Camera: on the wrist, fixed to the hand. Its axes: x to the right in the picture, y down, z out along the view.
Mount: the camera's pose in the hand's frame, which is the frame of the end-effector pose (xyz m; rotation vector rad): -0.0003 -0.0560 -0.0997 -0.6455 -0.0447 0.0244
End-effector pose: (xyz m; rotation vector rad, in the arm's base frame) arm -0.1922 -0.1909 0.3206 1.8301 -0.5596 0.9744
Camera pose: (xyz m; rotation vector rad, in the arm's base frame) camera -0.1897 -0.0768 0.3132 1.2684 -0.8152 0.6617
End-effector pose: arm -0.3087 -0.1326 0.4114 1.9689 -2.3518 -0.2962
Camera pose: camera -0.2376 -0.1524 0.4987 1.6210 -1.9437 -0.9612
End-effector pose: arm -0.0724 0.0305 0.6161 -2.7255 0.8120 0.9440
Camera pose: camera 0.0103 0.0478 0.6931 2.4183 -0.4595 -1.1203
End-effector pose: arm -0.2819 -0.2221 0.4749 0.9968 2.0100 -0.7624
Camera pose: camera -0.3645 -0.1753 0.5387 0.6114 1.9979 -0.0904
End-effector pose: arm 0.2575 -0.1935 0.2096 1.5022 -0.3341 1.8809
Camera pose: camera 0.2193 -0.0942 0.1678 1.0951 -0.8863 1.5423
